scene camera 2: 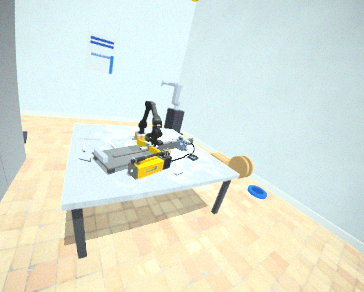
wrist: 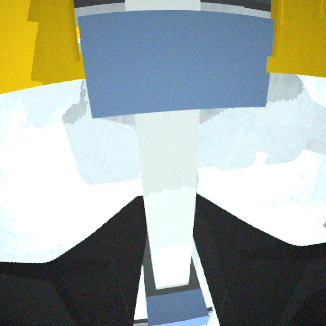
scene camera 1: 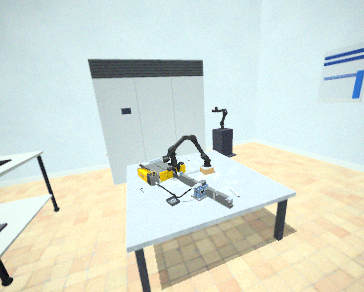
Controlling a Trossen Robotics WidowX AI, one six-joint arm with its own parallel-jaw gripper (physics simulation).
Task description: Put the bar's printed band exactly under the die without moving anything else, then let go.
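Frame: origin at the arm's base, x right, y ahead, z up, level; millimetres.
Seen in the pictures: gripper, fingertip midpoint: (wrist: 166, 201) (scene camera 1: 177, 173); arm's base, link origin: (scene camera 2: 141, 132) (scene camera 1: 207, 166).
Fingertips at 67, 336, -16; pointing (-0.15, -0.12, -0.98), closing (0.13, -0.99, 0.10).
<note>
Offsets run from my fingertips to a thing's top centre, as dx, dy, dz. "pt": to the spot under its first point. Level surfaces: height alone.
In the wrist view a pale, flat bar (wrist: 167, 160) runs lengthwise between my two black fingers. My gripper (wrist: 166, 201) (scene camera 2: 154, 142) is shut on the bar, with a finger against each long side. A wide blue block @(pt +64, +12, +40) (wrist: 175, 62), perhaps the die, lies across the bar beyond the fingertips and hides a stretch of it. The bar shows again above the block at the top edge of the view. I cannot make out a printed band. In scene camera 1 the gripper is too small and dark to read, beside the yellow machine @(pt +51, +103, -5) (scene camera 1: 166, 175).
Yellow housings (wrist: 50, 45) (wrist: 297, 37) flank the blue block. A grey rail (scene camera 1: 220, 197) carries a blue device @(pt -406, +4, +4) (scene camera 1: 201, 191) (scene camera 2: 183, 144). A black pedal box @(pt -314, +223, -51) (scene camera 1: 172, 201) with a cable and a white piece @(-520, -246, -33) (scene camera 1: 234, 192) lie on the table @(dz -53) (scene camera 1: 160, 225). A grey slab @(dz -3) (scene camera 2: 112, 159) adjoins the yellow machine.
</note>
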